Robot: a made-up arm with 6 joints.
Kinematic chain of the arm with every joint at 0, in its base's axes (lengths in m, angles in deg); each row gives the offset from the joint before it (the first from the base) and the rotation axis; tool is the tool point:
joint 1: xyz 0 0 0.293 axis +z
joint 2: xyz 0 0 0 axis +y
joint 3: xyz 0 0 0.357 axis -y
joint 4: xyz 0 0 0 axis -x
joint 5: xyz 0.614 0 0 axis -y
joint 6: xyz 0 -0.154 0 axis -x
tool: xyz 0 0 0
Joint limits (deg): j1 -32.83..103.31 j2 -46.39..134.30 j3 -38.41..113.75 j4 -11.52..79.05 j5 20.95..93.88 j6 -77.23..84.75
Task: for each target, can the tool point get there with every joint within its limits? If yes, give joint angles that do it. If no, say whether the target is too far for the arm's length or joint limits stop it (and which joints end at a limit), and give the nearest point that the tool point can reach.
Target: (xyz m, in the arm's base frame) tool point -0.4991 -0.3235 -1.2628
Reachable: no: too far | nearest point -0.0530 -0.1490 -0.5298 | short by 0.876 m
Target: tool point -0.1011 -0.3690 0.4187
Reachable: no: joint limits stop it (at a limit: joint 1, joint 2, joint 3, joint 4) | nearest point 0.2155 -0.3186 0.5940 | short by 0.365 m
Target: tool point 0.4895 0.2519 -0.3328
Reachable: yes | joints 39.32 94.94 12.57 41.49 52.59 -56.44
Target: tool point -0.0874 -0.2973 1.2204
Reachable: yes | joints 55.64 -7.01 95.54 51.58 87.59 72.06
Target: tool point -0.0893 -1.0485 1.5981
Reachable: no: too far | nearest point -0.0527 -0.6190 1.0635 | short by 0.687 m
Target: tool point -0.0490 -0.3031 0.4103
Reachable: no: joint limits stop it (at a limit: joint 1, joint 2, joint 3, joint 4) | nearest point 0.2155 -0.3186 0.5940 | short by 0.322 m
